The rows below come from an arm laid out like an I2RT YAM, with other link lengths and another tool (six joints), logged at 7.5 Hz.
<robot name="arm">
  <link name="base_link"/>
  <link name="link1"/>
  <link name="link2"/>
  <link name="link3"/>
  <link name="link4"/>
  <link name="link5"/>
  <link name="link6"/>
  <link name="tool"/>
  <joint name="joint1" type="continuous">
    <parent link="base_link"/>
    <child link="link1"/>
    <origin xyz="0 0 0.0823"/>
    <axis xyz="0 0 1"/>
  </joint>
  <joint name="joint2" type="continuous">
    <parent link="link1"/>
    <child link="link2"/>
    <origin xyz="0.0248 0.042 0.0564"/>
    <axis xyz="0 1 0"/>
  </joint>
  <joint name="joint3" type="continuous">
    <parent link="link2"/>
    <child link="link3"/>
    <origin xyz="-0.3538 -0.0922 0"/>
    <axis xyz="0 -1 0"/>
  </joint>
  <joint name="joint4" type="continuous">
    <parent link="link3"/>
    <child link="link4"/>
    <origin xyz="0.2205 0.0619 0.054"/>
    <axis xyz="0 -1 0"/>
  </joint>
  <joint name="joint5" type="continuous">
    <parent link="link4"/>
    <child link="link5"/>
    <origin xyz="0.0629 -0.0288 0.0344"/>
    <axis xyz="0 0 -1"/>
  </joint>
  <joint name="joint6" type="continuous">
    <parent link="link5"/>
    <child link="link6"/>
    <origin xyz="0.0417 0 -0.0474"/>
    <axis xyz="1 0 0"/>
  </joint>
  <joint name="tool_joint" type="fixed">
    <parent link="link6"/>
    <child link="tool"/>
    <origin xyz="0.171 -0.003 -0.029" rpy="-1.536 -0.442 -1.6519"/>
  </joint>
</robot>
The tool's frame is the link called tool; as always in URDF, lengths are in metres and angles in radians. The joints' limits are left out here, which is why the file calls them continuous.
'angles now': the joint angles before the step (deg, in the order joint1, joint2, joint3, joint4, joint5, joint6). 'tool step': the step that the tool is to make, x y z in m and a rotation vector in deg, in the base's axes. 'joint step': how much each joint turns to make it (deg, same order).
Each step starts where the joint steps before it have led.
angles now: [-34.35, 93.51, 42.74, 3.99, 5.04, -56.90]
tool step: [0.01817, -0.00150, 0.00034, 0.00, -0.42, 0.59]
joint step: [1.45, 2.17, 2.36, 0.08, 0.42, 0.79]
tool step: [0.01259, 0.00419, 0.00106, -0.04, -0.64, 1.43]
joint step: [1.24, 0.76, 0.81, 0.51, -0.35, 0.08]
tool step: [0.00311, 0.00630, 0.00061, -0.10, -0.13, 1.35]
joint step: [0.79, -0.39, -0.44, 0.25, -0.38, -0.42]
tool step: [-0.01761, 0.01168, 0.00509, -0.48, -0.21, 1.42]
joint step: [-0.36, -4.06, -3.51, -0.02, -1.03, -1.48]
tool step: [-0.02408, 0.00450, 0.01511, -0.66, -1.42, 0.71]
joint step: [-2.73, -5.78, -2.43, -1.70, -2.60, -2.26]
